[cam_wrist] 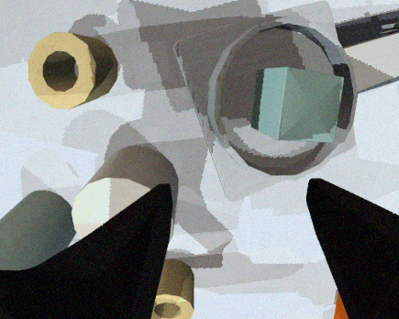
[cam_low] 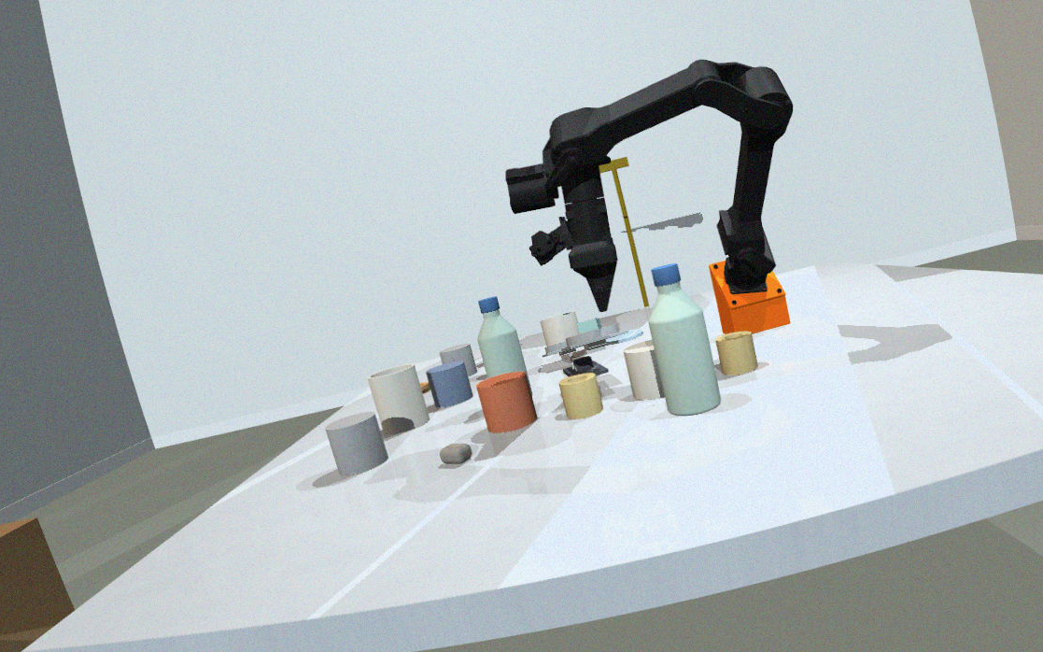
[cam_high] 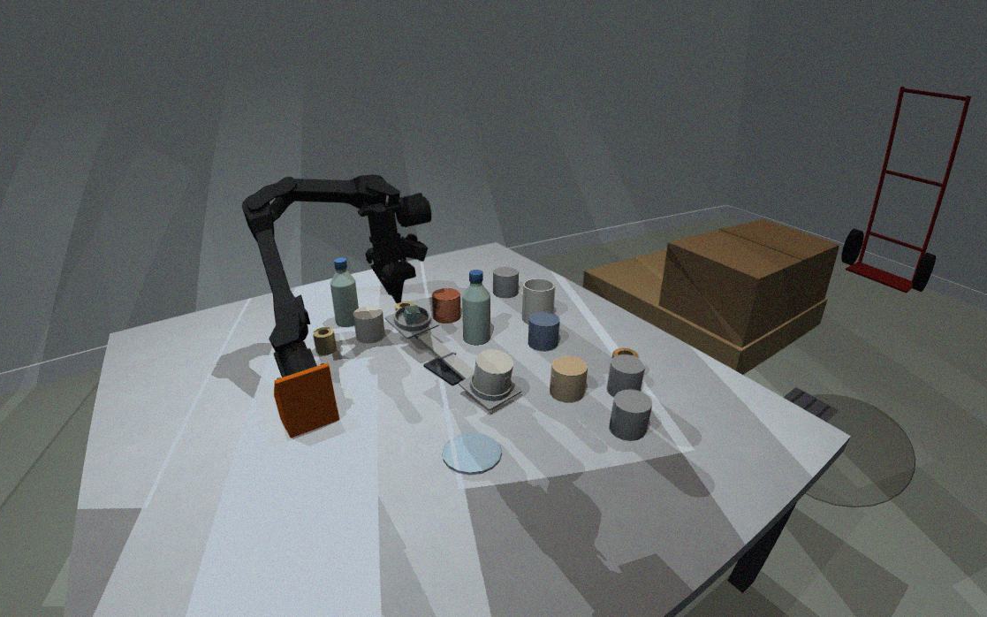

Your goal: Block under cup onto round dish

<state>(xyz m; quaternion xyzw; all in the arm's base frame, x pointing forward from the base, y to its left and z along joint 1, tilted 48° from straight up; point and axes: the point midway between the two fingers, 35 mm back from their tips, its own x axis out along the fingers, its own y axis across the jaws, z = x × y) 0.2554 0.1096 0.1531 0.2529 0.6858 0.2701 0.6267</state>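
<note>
Now: the teal block 30 mm to the right of my gripper tip, 30 mm below it and 30 mm ahead of it. Round my gripper tip: cream cup (300 mm to the right, 100 mm ahead, 60 mm below); then round dish (410 mm to the right, 120 mm below, 10 mm behind).
</note>
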